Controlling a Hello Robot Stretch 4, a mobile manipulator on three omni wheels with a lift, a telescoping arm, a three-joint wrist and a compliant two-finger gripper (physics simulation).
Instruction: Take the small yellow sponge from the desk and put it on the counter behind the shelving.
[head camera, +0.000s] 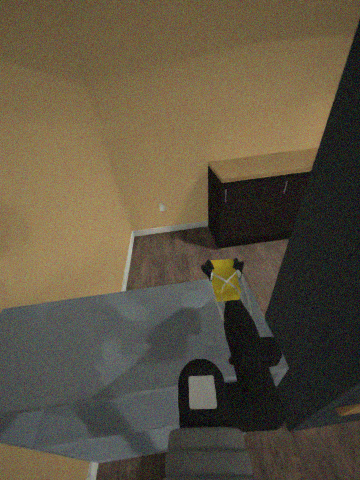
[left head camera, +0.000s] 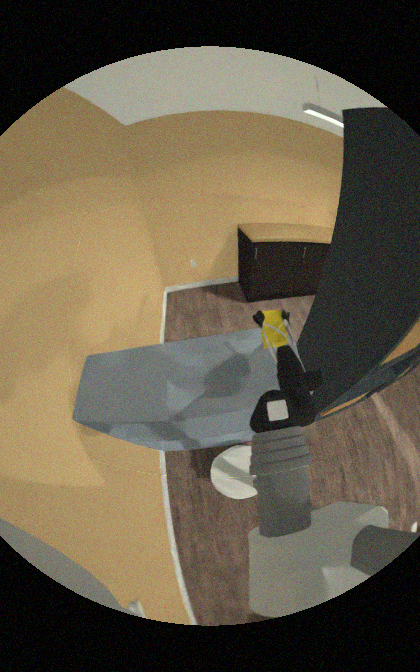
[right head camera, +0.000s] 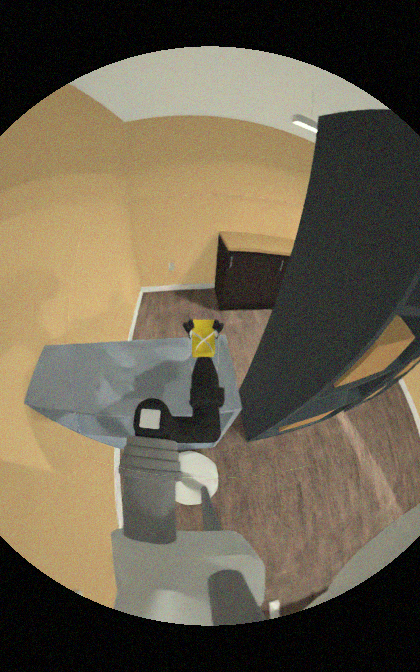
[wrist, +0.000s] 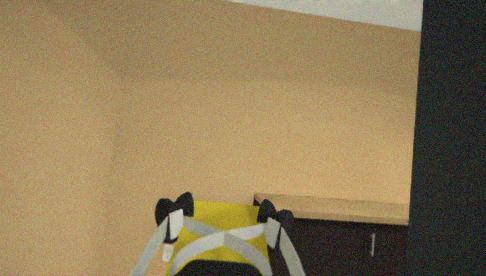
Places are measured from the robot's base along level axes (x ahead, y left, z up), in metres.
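Pixels of known places: gripper, fingertip midpoint: (head camera: 221, 260) (wrist: 225, 211).
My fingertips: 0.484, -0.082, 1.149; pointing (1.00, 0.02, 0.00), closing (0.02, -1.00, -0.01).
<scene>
Behind a point stands the place of what it marks, as x, y, z.
The yellow sponge (head camera: 224, 290) @(0.394, -0.075, 1.134) (left head camera: 274, 340) (right head camera: 203, 351) (wrist: 225, 210) @(0.466, -0.082, 1.154) is between the two fingertips of my gripper (head camera: 223, 266) @(0.484, -0.082, 1.149) (left head camera: 271, 317) (right head camera: 203, 327) (wrist: 225, 211) @(0.484, -0.082, 1.149), which is shut on it. Gripper and sponge are raised over the far right end of the blue-grey desk (head camera: 50, 350) @(0.315, 0.389, 1.033) (left head camera: 125, 380) (right head camera: 75, 370). The counter (head camera: 265, 165) @(2.088, -0.823, 0.883) (left head camera: 285, 233) (right head camera: 257, 243) (wrist: 345, 207) @(2.109, -0.887, 0.883), with a light wooden top on dark cabinets, stands against the far wall, beyond the desk. Its right part is hidden by the dark shelving (head camera: 320, 250) @(0.581, -0.436, 1.068) (left head camera: 375, 225) (right head camera: 320, 250) (wrist: 455, 140) @(0.650, -0.429, 1.254).
The tall shelving panel rises close to the right of my wrist and arm. A round white seat (left head camera: 235, 472) (right head camera: 197, 477) stands below the near side of the desk. Walls meet in a corner at the left, beyond the desk. Brown wooden floor lies between desk and counter.
</scene>
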